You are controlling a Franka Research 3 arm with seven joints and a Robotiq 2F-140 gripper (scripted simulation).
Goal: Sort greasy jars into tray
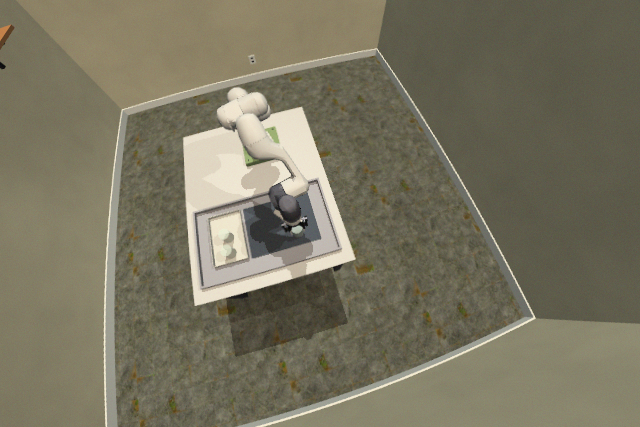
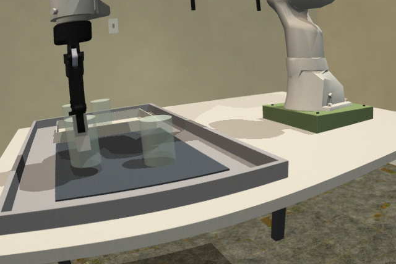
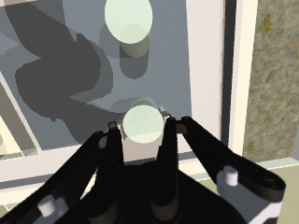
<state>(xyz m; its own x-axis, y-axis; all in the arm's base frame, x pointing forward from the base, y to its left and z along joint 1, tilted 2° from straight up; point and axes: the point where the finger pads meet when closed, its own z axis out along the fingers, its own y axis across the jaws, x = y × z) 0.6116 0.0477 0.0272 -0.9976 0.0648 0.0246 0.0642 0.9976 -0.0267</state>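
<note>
My hand is 11 cm past the cream tray, 40 cm to the left of it and 8 cm above it. Also, from my hand: dark mat 9 cm behind, 8 cm to the right, 8 cm below.
</note>
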